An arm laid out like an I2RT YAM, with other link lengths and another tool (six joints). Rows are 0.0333 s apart.
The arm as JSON. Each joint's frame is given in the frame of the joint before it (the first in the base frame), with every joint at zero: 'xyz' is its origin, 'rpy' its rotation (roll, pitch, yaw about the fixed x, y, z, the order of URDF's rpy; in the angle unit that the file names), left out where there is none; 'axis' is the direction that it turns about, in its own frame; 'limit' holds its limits. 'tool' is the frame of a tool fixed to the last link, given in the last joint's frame.
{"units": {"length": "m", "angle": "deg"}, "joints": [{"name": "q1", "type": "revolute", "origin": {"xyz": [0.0, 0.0, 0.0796]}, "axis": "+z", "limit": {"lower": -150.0, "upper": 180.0}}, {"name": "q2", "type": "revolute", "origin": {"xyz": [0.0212, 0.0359, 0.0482]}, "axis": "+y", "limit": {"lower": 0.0, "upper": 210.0}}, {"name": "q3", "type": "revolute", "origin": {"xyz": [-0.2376, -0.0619, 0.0]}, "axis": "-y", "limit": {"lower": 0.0, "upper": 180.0}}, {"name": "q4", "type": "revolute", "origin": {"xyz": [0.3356, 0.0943, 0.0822]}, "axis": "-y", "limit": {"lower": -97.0, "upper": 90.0}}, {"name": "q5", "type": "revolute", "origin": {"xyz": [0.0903, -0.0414, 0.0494]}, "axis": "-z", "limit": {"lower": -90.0, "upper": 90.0}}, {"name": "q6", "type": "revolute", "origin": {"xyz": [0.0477, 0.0, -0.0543]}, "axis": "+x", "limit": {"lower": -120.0, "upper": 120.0}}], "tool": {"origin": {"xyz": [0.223, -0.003, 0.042], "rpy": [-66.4, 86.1, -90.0]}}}
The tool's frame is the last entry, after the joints.
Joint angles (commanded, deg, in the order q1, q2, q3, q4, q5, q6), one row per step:
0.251, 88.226, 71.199, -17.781, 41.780, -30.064
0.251, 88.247, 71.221, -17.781, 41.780, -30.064
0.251, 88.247, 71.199, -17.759, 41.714, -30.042
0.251, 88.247, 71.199, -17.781, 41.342, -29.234
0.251, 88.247, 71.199, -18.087, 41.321, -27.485
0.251, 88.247, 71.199, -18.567, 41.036, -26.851
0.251, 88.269, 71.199, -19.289, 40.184, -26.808
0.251, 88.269, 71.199, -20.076, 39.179, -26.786
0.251, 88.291, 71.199, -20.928, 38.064, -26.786
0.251, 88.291, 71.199, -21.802, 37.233, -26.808
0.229, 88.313, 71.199, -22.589, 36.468, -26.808
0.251, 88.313, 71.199, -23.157, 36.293, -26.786
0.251, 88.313, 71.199, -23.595, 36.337, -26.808
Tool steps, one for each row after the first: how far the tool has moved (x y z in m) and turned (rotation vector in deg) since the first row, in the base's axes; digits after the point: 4 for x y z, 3 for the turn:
0.0001, 0.0000, 0.0000, 0.000, -0.001, 0.000
0.0002, 0.0002, -0.0002, 0.051, -0.015, 0.045
0.0009, 0.0012, -0.0005, 0.762, -0.526, 0.005
-0.0002, 0.0004, -0.0011, 1.851, -1.376, -0.730
-0.0009, 0.0012, -0.0035, 2.403, -1.308, -0.782
-0.0008, 0.0044, -0.0085, 2.930, -0.572, -0.133
-0.0007, 0.0082, -0.0139, 3.544, 0.225, 0.639
-0.0008, 0.0125, -0.0200, 4.224, 1.125, 1.497
-0.0016, 0.0158, -0.0254, 4.728, 2.032, 2.130
-0.0025, 0.0185, -0.0306, 5.214, 2.857, 2.675
-0.0039, 0.0195, -0.0335, 5.348, 3.416, 2.798
-0.0054, 0.0193, -0.0355, 5.315, 3.867, 2.754

